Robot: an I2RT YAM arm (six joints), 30 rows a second.
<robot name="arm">
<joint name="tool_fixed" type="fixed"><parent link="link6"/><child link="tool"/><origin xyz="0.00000 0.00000 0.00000" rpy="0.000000 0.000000 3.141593"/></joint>
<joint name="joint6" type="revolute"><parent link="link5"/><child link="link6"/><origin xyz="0.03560 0.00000 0.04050" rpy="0.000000 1.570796 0.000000"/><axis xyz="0 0 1"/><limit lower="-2.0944" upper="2.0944"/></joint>
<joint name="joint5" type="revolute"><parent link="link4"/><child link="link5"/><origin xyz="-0.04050 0.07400 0.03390" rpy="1.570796 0.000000 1.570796"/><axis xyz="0 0 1"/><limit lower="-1.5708" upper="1.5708"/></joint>
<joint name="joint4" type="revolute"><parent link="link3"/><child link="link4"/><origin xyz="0.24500 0.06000 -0.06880" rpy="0.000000 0.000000 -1.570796"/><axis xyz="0 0 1"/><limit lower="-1.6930" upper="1.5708"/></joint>
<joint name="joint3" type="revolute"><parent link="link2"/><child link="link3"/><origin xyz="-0.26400 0.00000 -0.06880" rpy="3.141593 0.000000 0.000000"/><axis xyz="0 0 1"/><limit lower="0.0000" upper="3.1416"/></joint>
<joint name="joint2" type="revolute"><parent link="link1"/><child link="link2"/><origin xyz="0.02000 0.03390 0.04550" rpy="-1.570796 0.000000 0.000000"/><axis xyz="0 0 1"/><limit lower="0.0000" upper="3.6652"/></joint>
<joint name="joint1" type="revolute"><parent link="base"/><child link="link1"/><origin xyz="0.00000 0.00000 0.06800" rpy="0.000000 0.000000 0.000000"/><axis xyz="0 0 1"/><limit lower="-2.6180" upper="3.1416"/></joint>
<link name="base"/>
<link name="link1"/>
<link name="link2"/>
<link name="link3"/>
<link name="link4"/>
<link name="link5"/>
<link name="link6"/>
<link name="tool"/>
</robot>
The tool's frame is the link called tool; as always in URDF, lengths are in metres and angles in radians.
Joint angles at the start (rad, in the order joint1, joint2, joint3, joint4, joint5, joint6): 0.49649, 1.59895, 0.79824, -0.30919, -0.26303, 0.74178
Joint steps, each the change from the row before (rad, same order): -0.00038, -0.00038, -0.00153, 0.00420, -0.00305, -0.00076; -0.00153, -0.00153, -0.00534, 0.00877, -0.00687, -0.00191; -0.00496, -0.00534, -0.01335, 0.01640, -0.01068, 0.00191; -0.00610, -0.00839, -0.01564, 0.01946, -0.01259, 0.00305; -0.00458, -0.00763, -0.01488, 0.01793, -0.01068, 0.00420; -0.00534, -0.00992, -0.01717, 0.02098, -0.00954, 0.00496; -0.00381, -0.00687, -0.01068, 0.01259, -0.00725, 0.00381; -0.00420, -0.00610, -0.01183, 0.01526, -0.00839, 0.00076; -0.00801, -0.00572, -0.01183, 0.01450, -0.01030, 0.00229; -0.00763, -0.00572, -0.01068, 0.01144, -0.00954, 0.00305
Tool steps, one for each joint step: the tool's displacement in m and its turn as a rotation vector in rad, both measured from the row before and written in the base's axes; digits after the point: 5 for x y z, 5 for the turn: 0.00003, 0.00001, -0.00007, 0.00366, -0.00171, 0.00164; -0.00030, -0.00040, -0.00050, 0.00727, -0.00229, 0.00320; -0.00099, -0.00173, -0.00116, 0.01283, -0.00204, -0.00173; -0.00119, -0.00212, -0.00077, 0.01636, -0.00417, -0.00284; -0.00135, -0.00176, -0.00086, 0.01439, -0.00313, -0.00304; -0.00153, -0.00212, -0.00071, 0.01505, -0.00598, -0.00483; -0.00099, -0.00143, -0.00027, 0.01065, -0.00308, -0.00336; -0.00098, -0.00149, -0.00062, 0.01098, -0.00486, -0.00060; -0.00058, -0.00238, -0.00073, 0.01231, -0.00240, -0.00460; -0.00066, -0.00230, -0.00060, 0.01106, -0.00066, -0.00515
